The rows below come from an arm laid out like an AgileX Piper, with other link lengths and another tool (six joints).
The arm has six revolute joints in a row. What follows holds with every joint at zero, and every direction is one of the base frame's.
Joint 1 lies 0.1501 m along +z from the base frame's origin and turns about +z.
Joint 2 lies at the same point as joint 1 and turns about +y.
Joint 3 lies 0.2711 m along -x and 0.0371 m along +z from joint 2 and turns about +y.
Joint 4 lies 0.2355 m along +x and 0.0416 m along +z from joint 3 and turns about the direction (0.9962, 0, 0.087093).
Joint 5 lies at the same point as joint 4 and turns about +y.
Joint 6 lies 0.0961 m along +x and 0.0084 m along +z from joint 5 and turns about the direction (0.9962, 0, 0.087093).
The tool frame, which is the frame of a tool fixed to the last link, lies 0.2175 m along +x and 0.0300 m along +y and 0.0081 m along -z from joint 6; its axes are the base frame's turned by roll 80.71, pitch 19.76 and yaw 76.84 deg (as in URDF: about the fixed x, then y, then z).
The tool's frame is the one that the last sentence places.
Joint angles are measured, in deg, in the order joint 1, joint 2, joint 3, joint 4, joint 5, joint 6. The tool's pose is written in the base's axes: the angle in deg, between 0 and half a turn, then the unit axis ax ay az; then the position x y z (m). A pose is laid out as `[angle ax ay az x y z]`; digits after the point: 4 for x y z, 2 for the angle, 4 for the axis.
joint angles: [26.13 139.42 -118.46 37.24 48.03 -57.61]
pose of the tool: [157.09 0.0652 0.9399 0.3351 0.4536 0.3910 0.0015]
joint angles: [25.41 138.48 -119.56 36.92 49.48 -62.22]
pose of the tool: [154.83 0.0230 0.9408 0.3383 0.4595 0.3844 0.0135]
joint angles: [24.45 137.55 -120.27 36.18 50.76 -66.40]
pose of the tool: [152.68 -0.0147 0.9419 0.3357 0.4664 0.3734 0.0224]
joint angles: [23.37 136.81 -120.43 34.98 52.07 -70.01]
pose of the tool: [151.28 -0.0476 0.9442 0.3259 0.4713 0.3584 0.0251]
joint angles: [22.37 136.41 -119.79 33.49 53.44 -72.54]
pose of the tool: [151.36 -0.0714 0.9479 0.3103 0.4707 0.3414 0.0192]
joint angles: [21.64 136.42 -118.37 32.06 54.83 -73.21]
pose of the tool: [153.27 -0.0788 0.9528 0.2931 0.4625 0.3257 0.0057]
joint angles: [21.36 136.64 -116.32 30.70 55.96 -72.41]
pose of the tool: [156.30 -0.0748 0.9583 0.2756 0.4482 0.3131 -0.0117]
